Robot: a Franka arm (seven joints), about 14 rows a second.
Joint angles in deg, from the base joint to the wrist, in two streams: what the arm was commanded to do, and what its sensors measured. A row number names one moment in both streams.
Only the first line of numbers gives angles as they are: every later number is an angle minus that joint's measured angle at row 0.
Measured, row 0: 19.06 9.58 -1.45 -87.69 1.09 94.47 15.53
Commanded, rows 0 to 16: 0.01 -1.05 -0.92 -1.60 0.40 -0.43 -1.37; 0.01 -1.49 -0.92 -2.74 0.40 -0.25 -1.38; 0.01 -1.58 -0.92 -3.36 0.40 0.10 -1.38; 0.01 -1.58 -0.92 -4.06 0.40 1.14 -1.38; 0.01 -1.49 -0.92 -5.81 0.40 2.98 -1.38; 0.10 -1.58 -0.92 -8.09 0.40 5.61 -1.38; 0.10 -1.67 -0.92 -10.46 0.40 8.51 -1.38; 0.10 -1.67 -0.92 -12.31 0.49 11.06 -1.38; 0.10 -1.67 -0.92 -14.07 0.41 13.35 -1.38; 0.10 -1.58 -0.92 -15.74 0.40 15.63 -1.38; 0.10 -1.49 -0.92 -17.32 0.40 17.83 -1.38; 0.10 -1.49 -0.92 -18.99 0.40 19.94 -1.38; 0.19 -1.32 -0.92 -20.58 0.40 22.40 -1.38; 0.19 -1.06 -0.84 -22.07 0.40 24.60 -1.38; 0.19 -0.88 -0.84 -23.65 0.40 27.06 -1.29; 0.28 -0.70 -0.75 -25.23 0.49 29.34 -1.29; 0.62 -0.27 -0.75 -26.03 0.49 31.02 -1.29
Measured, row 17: -0.10 0.11 -0.53 -23.02 0.00 27.07 -0.33
